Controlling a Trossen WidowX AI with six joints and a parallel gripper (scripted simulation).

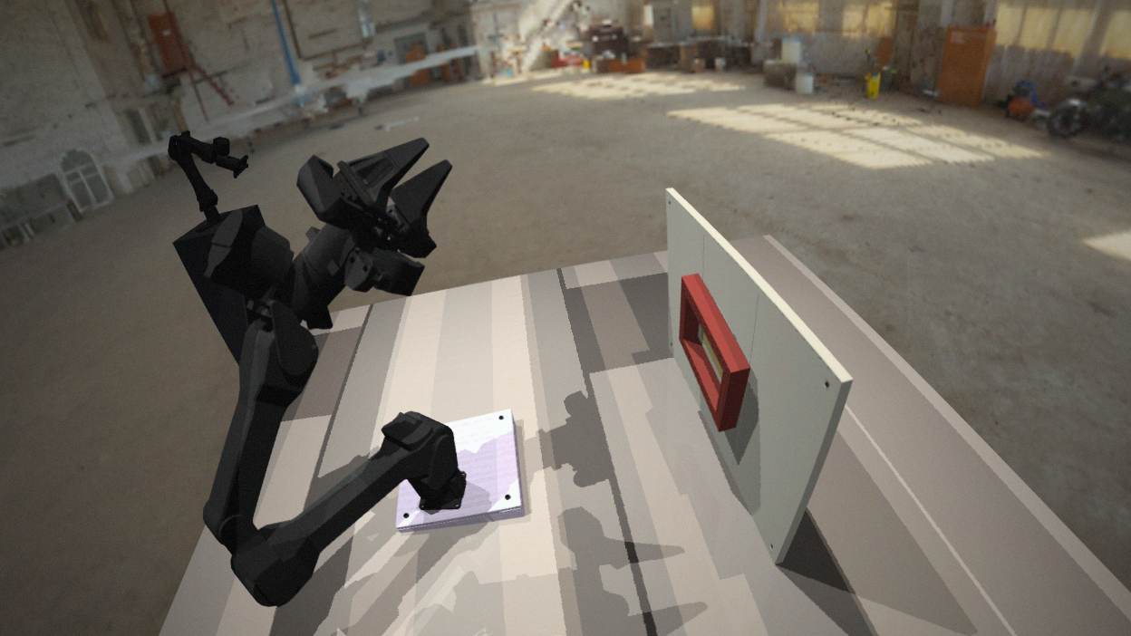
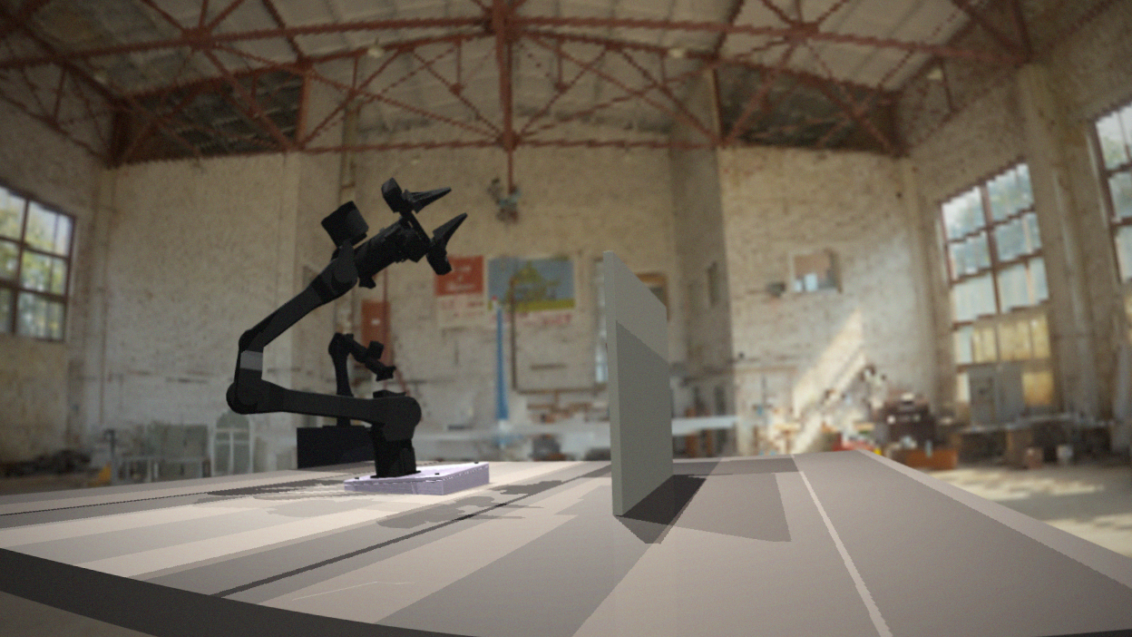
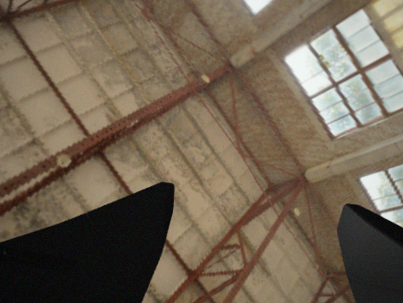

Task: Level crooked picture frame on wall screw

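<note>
Right now my gripper tip is 28 cm short of the red picture frame, 7 cm to the right of it and 31 cm above it. The rest, counted from my gripper tip: wall panel: 29 cm ahead, 7 cm to the left, 33 cm below.
</note>
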